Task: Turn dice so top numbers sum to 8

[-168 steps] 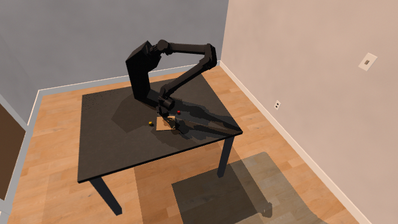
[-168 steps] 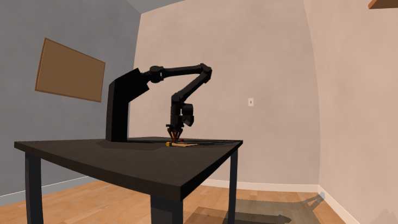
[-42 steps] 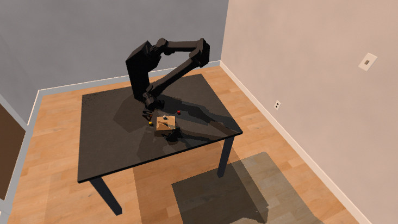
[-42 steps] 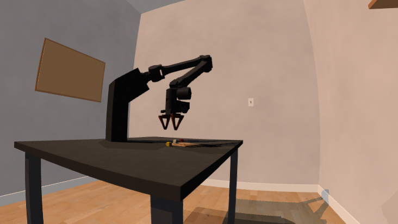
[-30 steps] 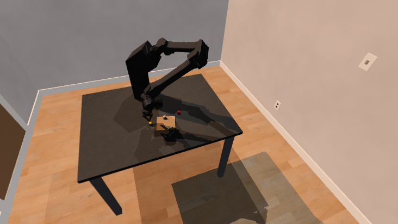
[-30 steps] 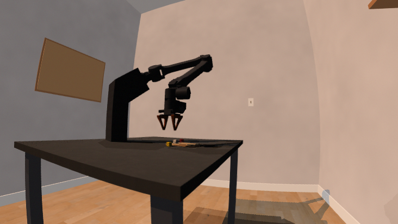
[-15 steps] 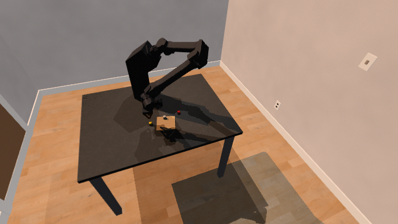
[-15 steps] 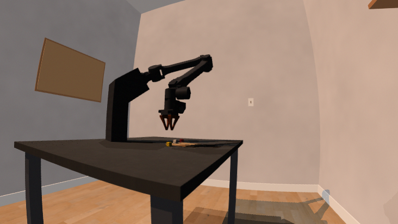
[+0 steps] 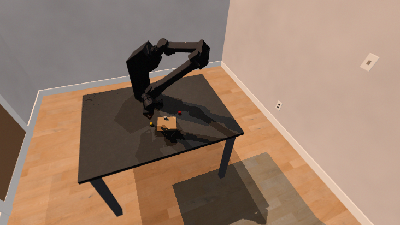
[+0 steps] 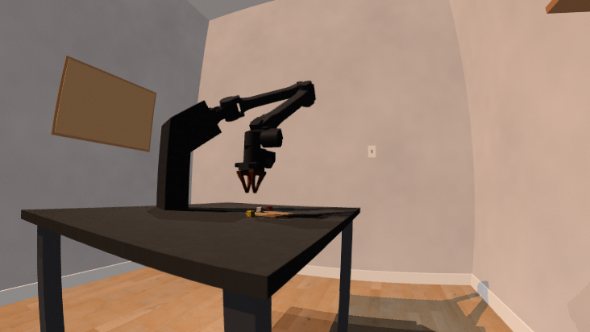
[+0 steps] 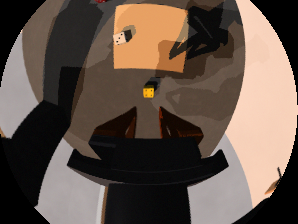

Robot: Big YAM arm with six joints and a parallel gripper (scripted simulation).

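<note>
Right now the yellow die is 80 mm below my hand. Also, from my hand: tan mat (110 mm to the left, 90 mm below, 10 mm ahead); then red die (230 mm to the left, 80 mm below, 70 mm behind); then white die (110 mm to the left, 70 mm below, 40 mm behind).
</note>
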